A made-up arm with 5 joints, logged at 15 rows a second.
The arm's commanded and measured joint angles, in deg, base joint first. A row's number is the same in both.
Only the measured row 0 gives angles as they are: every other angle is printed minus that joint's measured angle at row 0.
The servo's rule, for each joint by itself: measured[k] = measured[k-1] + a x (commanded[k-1-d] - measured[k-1]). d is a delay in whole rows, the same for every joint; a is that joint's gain. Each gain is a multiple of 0.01, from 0.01 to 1. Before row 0 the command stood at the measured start. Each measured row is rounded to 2 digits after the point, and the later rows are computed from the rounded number. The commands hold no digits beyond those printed.
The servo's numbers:
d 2
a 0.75 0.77 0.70 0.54 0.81
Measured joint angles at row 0:
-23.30 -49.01 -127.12 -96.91 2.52
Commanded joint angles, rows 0 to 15:
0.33 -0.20 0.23 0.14 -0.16
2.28 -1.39 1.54 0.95 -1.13
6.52 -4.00 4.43 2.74 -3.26
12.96 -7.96 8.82 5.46 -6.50
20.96 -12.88 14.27 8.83 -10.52
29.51 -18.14 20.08 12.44 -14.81
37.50 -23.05 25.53 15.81 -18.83
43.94 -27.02 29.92 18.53 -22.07
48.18 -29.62 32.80 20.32 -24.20
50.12 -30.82 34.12 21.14 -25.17
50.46 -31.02 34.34 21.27 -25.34
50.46 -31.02 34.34 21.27 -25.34
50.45 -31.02 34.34 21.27 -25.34
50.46 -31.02 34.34 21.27 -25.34
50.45 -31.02 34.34 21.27 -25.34
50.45 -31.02 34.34 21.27 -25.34
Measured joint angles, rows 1 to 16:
0.00 0.00 0.00 0.00 0.00
0.00 0.00 0.00 0.00 0.00
0.25 -0.15 0.16 0.08 -0.13
1.77 -1.10 1.13 0.55 -0.94
5.33 -3.33 3.44 1.73 -2.82
11.05 -6.90 7.21 3.74 -5.80
18.48 -11.50 12.15 6.49 -9.62
26.75 -16.61 17.70 9.70 -13.82
34.81 -21.57 23.18 13.00 -17.88
41.66 -25.77 27.90 15.99 -21.27
46.55 -28.73 31.33 18.33 -23.64
49.23 -30.34 33.28 19.85 -24.88
50.15 -30.86 34.02 20.62 -25.25
50.38 -30.98 34.24 20.97 -25.32
50.43 -31.01 34.31 21.13 -25.34
50.45 -31.02 34.33 21.21 -25.34

